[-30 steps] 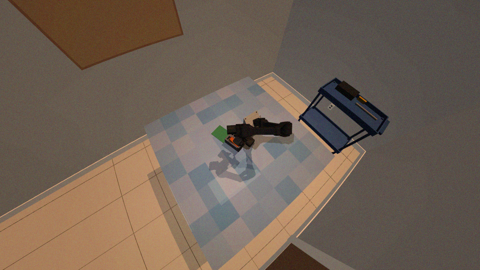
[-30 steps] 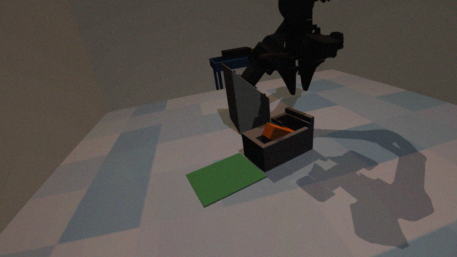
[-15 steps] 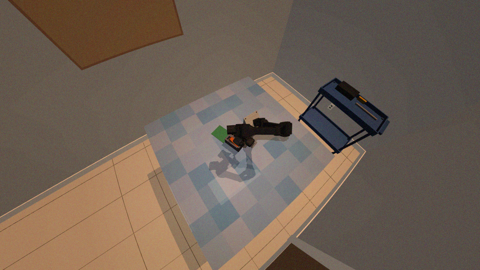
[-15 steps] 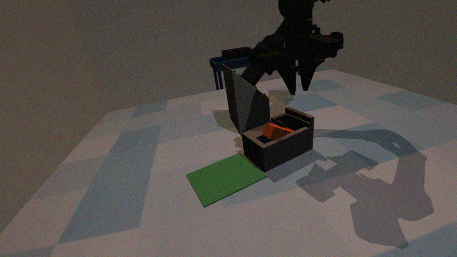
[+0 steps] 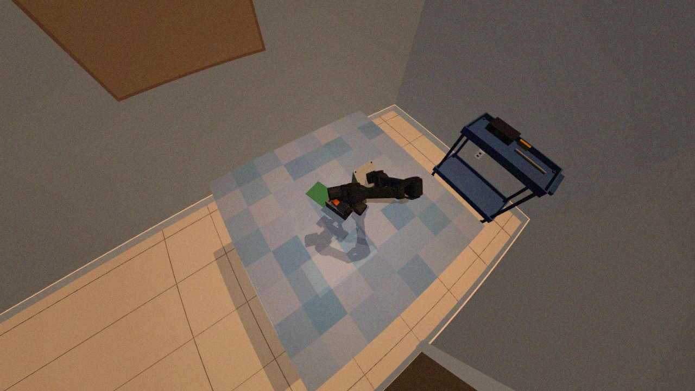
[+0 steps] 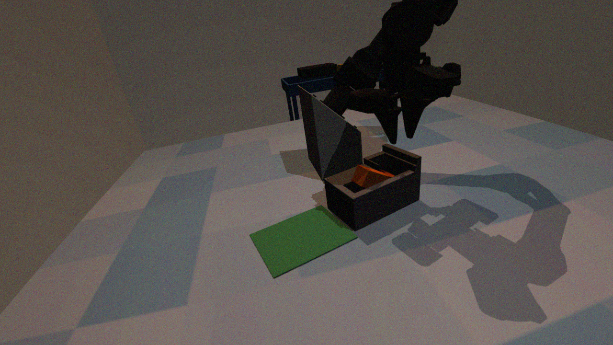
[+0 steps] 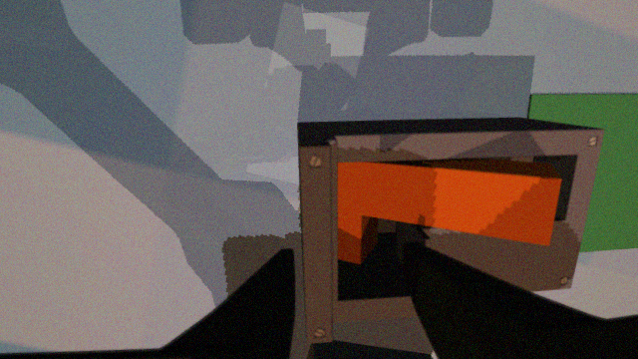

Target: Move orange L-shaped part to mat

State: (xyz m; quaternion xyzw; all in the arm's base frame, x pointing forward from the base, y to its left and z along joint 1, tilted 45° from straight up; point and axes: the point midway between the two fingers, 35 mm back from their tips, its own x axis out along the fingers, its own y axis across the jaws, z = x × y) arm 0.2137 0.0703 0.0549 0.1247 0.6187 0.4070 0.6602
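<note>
Now: gripper tip 4 cm to the left of the orange L-shaped part and 7 cm above it. The rest, counted from my gripper tip: green mat: 7 cm ahead, 20 cm to the right, 13 cm below.
</note>
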